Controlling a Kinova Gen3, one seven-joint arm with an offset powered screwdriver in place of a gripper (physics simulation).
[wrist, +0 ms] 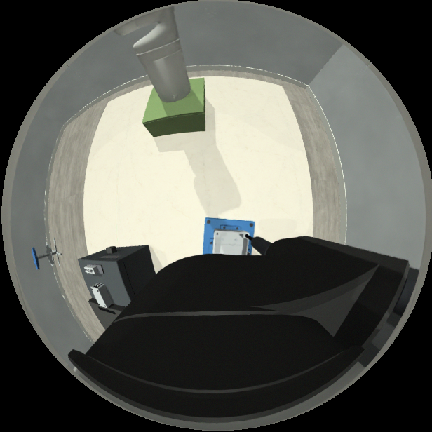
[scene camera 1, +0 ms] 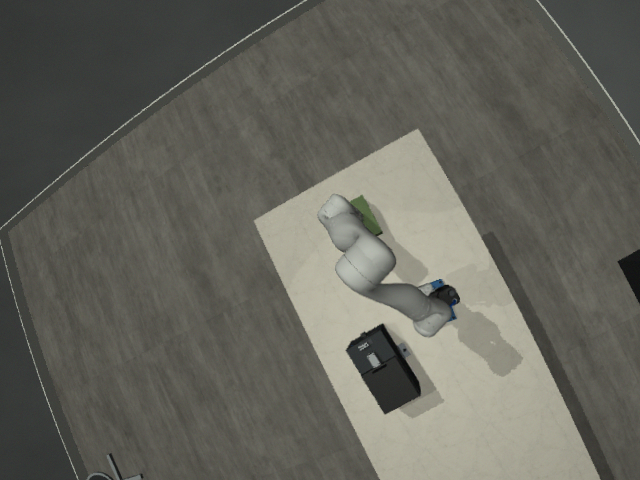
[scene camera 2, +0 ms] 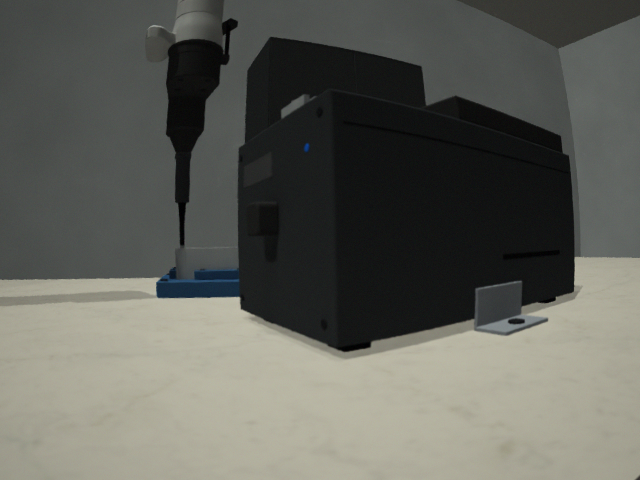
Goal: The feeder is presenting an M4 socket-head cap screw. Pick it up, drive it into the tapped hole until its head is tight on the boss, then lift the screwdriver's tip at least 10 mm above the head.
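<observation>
The black screwdriver, my gripper (scene camera 2: pixel 181 244) (wrist: pixel 247 235), points straight down. Its thin bit ends at the top of the pale part (scene camera 2: pixel 209 258) (wrist: pixel 229 242), at one corner. No gap between tip and part can be made out in the scene camera 2 view. The pale part sits in a blue fixture (scene camera 1: pixel 437 283) (scene camera 2: pixel 199 289) (wrist: pixel 207 243). The screw, its head and the tapped hole cannot be made out at the tip, so whether the bit holds a screw cannot be told. The black feeder (scene camera 1: pixel 391 383) (scene camera 2: pixel 439 217) (wrist: pixel 115 272) stands apart from the screwdriver.
A green block (scene camera 1: pixel 366 214) (wrist: pixel 180 125) is at the arm's base. A small grey bracket (scene camera 1: pixel 404 350) (scene camera 2: pixel 498 304) stands beside the feeder. The pale table (scene camera 1: pixel 413 170) (scene camera 2: pixel 310 413) (wrist: pixel 135 185) bears them. In the scene camera 2 view the feeder hides part of the fixture.
</observation>
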